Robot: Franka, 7 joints.
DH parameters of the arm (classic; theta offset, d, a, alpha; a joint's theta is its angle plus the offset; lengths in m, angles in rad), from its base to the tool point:
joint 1: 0 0.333 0 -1.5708
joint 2: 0 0 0 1.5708
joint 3: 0 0.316 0.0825 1.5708
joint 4: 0 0 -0.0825 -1.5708
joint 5: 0 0.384 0 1.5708
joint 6: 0 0 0.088 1.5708
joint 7: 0 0.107 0 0
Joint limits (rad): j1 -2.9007..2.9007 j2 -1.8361..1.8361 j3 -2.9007..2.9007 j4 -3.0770..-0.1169 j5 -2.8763..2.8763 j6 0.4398..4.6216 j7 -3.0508..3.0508
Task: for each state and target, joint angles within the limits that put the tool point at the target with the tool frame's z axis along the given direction. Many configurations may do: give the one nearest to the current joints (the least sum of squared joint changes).
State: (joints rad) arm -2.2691 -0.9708 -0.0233 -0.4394 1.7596 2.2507 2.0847
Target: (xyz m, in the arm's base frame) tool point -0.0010 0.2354 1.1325 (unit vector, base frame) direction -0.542 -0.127 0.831
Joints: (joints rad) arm -2.9007 -0.5403 -0.4983 -0.8937 1.1972 2.6651 2.0847
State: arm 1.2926 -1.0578 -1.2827 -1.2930 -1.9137 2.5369 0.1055
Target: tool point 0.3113 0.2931 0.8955 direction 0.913 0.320 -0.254
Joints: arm 1.8666 -0.5591 -0.6111 -1.5877 -1.3080 2.0667 0.1055
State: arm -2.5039 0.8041 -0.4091 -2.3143 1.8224 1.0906 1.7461
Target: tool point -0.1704 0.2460 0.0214 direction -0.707 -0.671 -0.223
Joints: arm -2.9007 1.6808 -1.0159 -2.5146 2.1357 0.4454 1.7461
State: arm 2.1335 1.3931 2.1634 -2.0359 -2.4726 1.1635 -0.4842
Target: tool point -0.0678 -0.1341 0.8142 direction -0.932 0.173 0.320
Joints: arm 2.7524 1.2554 2.9007 -2.4781 -2.8670 0.7457 -0.4842
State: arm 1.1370 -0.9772 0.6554 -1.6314 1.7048 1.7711 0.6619
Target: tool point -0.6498 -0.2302 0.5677 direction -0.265 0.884 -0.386
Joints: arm 0.9274 -1.7306 0.6620 -1.1467 1.0744 1.4523 0.6619
